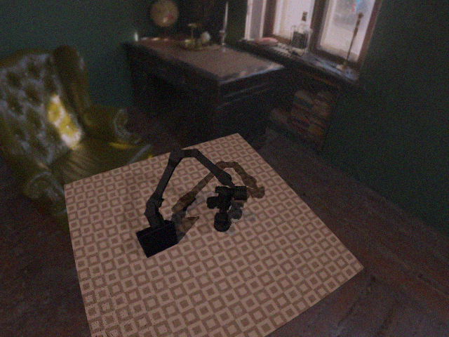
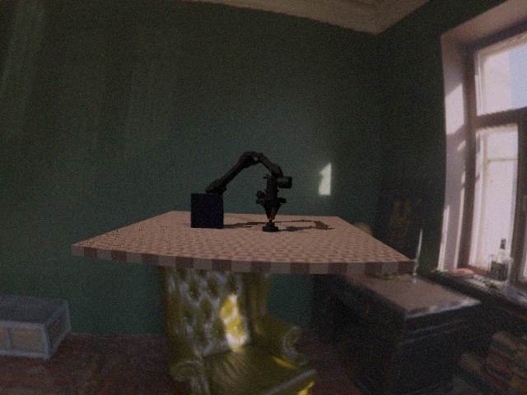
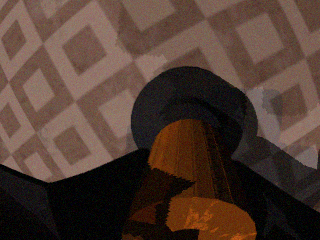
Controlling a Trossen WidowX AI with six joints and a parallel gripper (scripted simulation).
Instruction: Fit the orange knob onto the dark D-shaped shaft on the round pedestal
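Right now the knob is 20 mm above my gripper tip. Also, from my gripper tip: pedestal (40 mm below).
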